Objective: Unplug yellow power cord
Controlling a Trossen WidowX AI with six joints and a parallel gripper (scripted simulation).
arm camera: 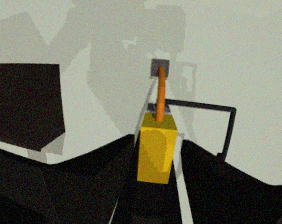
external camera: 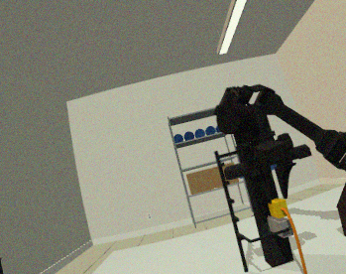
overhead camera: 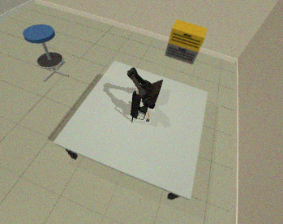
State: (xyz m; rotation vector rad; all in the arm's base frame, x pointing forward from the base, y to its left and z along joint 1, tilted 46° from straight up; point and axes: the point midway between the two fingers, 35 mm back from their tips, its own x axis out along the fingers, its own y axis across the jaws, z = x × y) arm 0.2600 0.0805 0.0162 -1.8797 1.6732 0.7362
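Now: the yellow plug 30 mm to the right of my gripper tip and 10 mm below it.
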